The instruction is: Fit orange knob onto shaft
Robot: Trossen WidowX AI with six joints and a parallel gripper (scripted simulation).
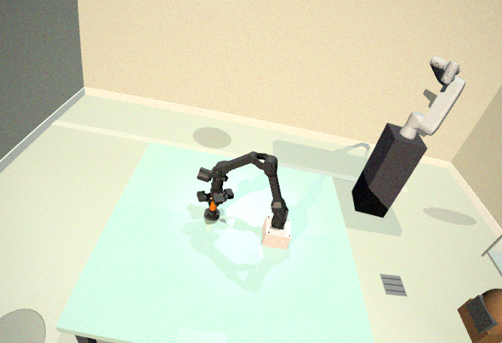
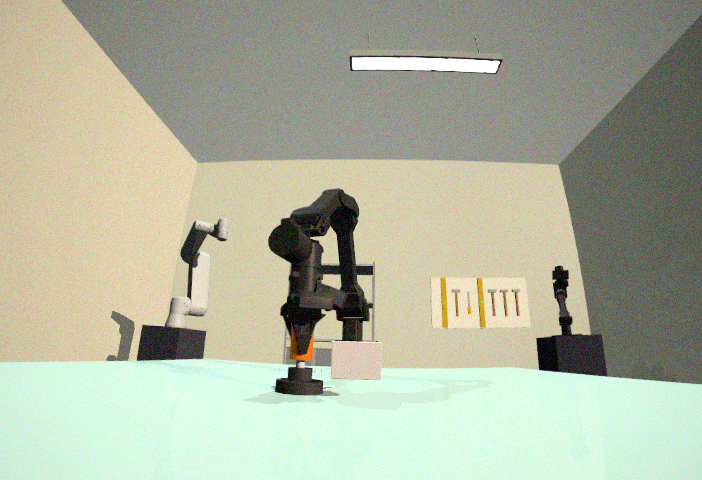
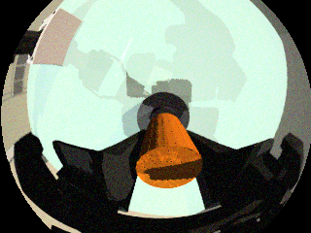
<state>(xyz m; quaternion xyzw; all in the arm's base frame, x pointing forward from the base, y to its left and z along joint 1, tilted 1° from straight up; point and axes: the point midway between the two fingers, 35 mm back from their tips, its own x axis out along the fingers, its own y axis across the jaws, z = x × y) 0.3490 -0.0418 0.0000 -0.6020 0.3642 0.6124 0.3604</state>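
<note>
My gripper tip is now 4 cm above the dark round pedestal. Also, from my gripper tip: orange knob 3 cm above.
</note>
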